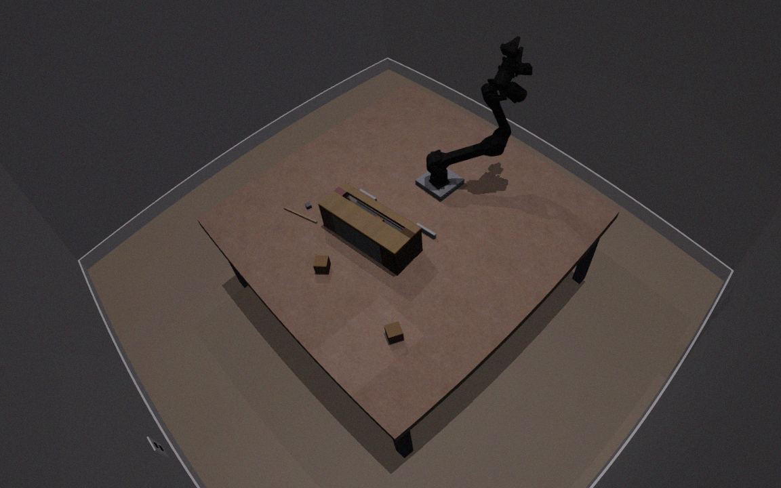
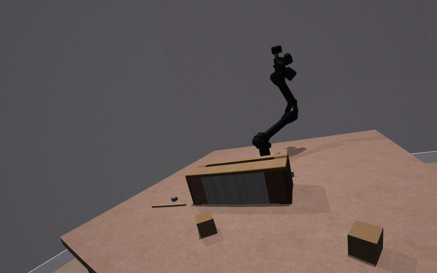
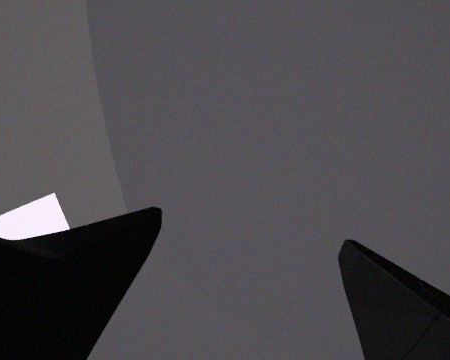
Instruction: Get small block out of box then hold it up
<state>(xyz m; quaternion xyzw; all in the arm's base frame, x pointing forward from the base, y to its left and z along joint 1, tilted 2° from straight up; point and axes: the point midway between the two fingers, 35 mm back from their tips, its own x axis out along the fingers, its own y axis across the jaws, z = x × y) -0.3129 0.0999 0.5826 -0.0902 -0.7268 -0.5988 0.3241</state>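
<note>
Now: gripper tip 68 cm short of the wooden box, 3 cm to the left of it and 56 cm above it. From my gripper tip the other things lie so: tan block 69 cm ahead, 54 cm below; then thin stick 89 cm ahead, 29 cm to the right, 62 cm below; then grey piece 84 cm ahead, 31 cm to the right, 62 cm below.
</note>
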